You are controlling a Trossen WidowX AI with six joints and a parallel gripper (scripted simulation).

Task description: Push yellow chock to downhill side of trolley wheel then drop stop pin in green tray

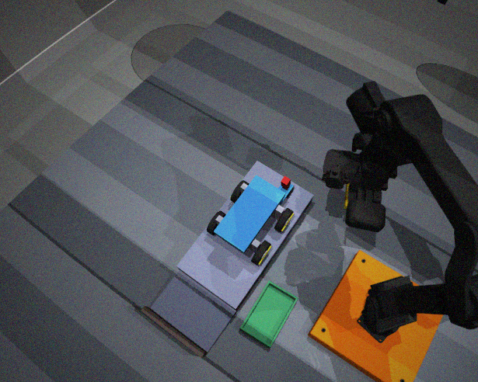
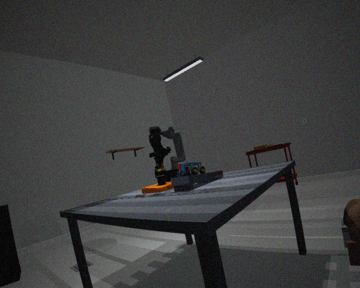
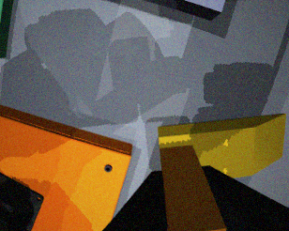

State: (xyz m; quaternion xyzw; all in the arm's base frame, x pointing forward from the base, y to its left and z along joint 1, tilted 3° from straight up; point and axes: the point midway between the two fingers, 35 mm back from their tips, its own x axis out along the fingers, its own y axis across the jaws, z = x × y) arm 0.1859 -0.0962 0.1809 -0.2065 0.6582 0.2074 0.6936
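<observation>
Right now the red-headed stop pin is 130 mm ahead of my gripper tip, 50 mm to the left of it and 50 mm below it. Round my gripper tip: yellow chock 20 mm to the right, 10 mm below, 10 mm ahead; then lilac ramp 160 mm to the left, 130 mm below, 130 mm ahead; then blue trolley 150 mm to the left, 130 mm ahead, 60 mm below.
</observation>
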